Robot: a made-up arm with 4 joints.
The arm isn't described. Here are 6 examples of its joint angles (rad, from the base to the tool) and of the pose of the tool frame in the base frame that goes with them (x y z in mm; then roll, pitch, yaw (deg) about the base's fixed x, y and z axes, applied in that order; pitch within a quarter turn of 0, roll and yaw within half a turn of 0).
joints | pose
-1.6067 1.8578 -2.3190 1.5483 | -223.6 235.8 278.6 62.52 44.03 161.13
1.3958 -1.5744 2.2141 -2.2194 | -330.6 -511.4 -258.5 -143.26 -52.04 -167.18
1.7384 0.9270 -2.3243 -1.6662 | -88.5 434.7 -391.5 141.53 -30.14 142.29
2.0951 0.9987 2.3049 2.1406 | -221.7 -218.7 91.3 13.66 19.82 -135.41
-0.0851 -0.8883 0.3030 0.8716 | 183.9 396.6 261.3 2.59 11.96 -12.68
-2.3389 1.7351 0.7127 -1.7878 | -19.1 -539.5 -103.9 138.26 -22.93 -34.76
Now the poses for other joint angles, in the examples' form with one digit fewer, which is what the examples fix.
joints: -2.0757 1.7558 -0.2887 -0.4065
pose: -18 -99 -310 -162.6 12.7 10.7
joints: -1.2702 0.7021 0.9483 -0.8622
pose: 221 -140 740 54.5 -18.5 52.1
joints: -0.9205 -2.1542 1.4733 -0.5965
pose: 278 266 -304 -122.2 19.2 -84.1
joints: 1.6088 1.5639 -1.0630 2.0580
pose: 91 -226 24 112.6 -60.8 4.6
